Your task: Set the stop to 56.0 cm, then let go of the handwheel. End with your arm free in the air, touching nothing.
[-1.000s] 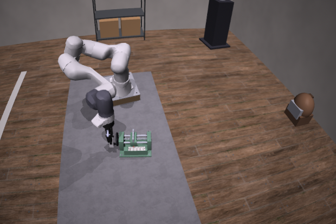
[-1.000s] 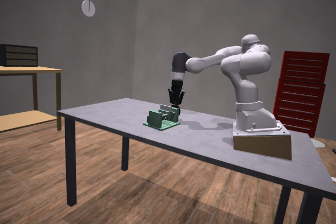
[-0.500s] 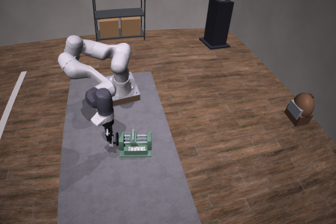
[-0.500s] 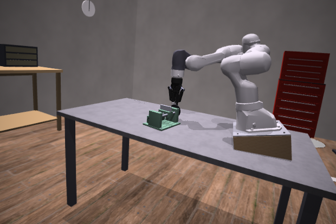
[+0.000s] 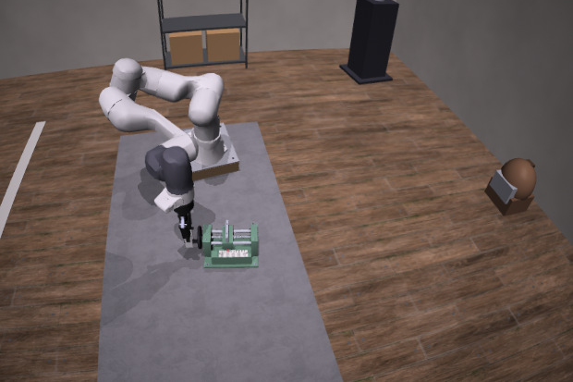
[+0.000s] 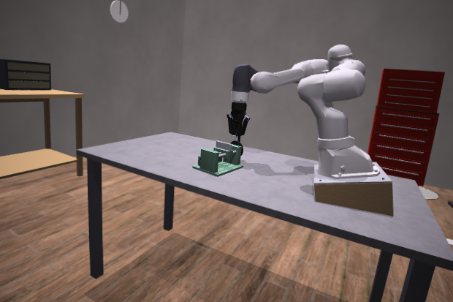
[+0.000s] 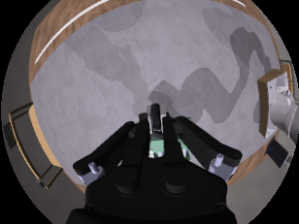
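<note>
The stop carriage lies 30 mm ahead of my hand, 140 mm to the left of it and 10 mm below it. The rest, counted from my hand: black handwheel: 20 mm to the left, 20 mm below.
</note>
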